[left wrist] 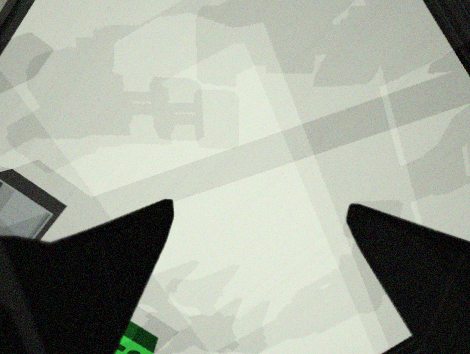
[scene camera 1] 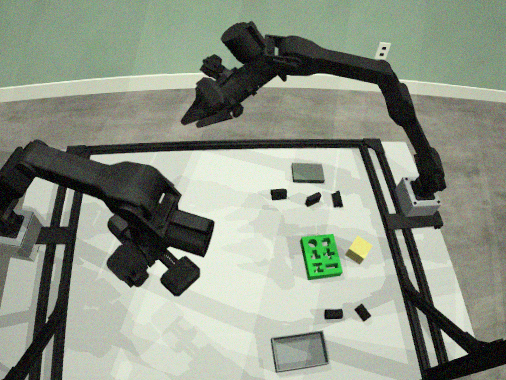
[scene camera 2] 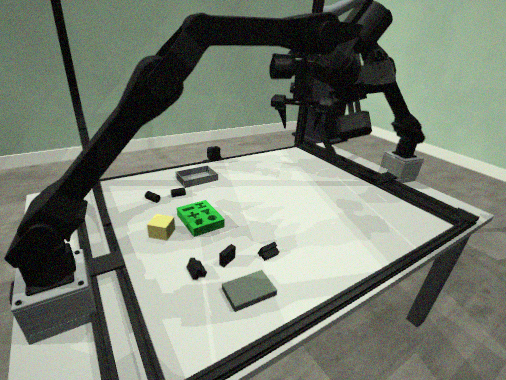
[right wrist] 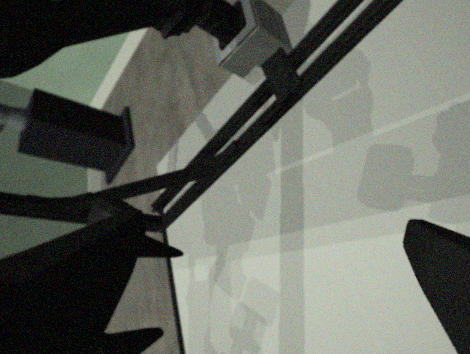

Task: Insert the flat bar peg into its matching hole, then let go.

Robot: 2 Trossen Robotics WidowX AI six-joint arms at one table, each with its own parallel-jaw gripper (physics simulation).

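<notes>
The flat bar peg appears to be a small dark block (scene camera 1: 313,199) (scene camera 2: 227,255) standing on edge on the table, the middle one of three dark pegs; shapes are hard to tell. A green board (scene camera 1: 304,255) (scene camera 2: 199,230) has cut-out holes, with a straight slot at its lower right in scene camera 1. A board corner shows in the left wrist view (left wrist: 146,338). My left gripper (scene camera 1: 154,272) (left wrist: 259,209) is open and empty above the table, away from the pegs. My right gripper (scene camera 1: 192,123) (right wrist: 273,227) is open and empty, high near the far table edge in scene camera 1.
Dark pegs (scene camera 1: 279,194) (scene camera 1: 337,199) flank the middle one; two more (scene camera 1: 333,314) (scene camera 1: 363,312) lie near the grey tray (scene camera 1: 273,356) (scene camera 2: 197,183). A yellow block (scene camera 1: 358,250) (scene camera 2: 161,227) sits beside the board. A grey-green slab (scene camera 1: 308,172) (scene camera 2: 249,290) lies beyond the three pegs in scene camera 1.
</notes>
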